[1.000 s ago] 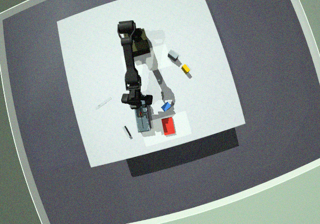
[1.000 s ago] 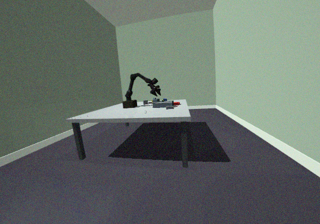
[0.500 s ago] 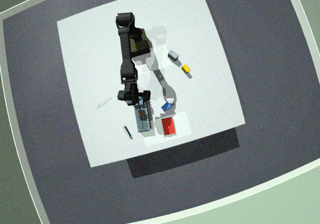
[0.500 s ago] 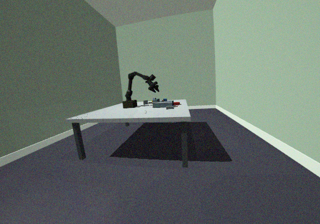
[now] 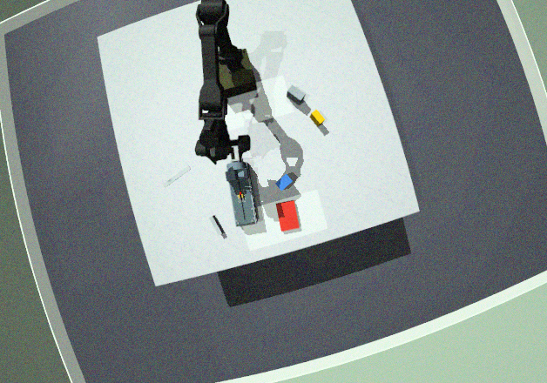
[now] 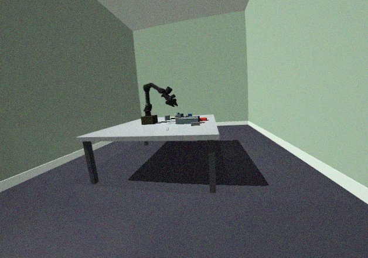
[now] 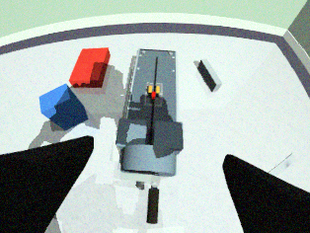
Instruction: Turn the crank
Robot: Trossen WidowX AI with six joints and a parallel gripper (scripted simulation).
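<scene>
The crank handle is 5 cm behind my gripper tip, 1 cm to the left of it and 14 cm below it. Also, from my gripper tip: grey bar 21 cm ahead, 18 cm to the right, 18 cm below; red pointer 12 cm ahead, 2 cm to the right, 12 cm below; blue block 14 cm ahead, 16 cm to the left, 16 cm below.
</scene>
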